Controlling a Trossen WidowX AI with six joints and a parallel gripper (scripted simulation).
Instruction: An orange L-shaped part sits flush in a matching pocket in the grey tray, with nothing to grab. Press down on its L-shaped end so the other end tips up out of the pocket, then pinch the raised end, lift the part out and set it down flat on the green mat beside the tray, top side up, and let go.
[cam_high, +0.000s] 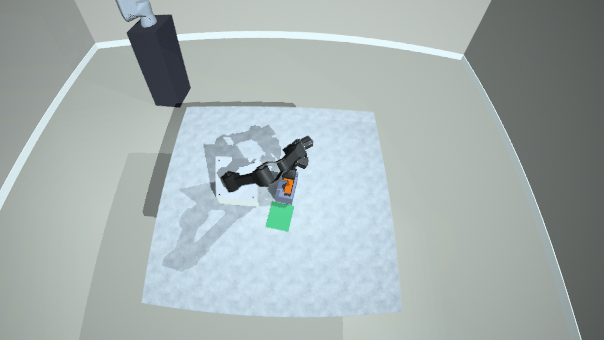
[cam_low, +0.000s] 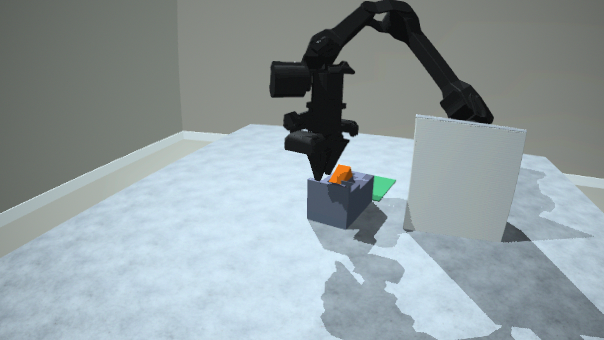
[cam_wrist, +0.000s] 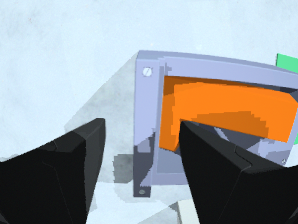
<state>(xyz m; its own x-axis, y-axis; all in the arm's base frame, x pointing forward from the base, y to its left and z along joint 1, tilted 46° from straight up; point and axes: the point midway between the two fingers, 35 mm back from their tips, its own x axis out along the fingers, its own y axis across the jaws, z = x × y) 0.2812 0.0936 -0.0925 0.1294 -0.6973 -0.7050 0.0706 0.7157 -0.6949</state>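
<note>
Now: gripper tip 2 cm past the orange L-shaped part, 5 cm to the left of it and 5 cm above it. Round my gripper tip: green mat (3 cm behind, 22 cm to the right, 11 cm below).
</note>
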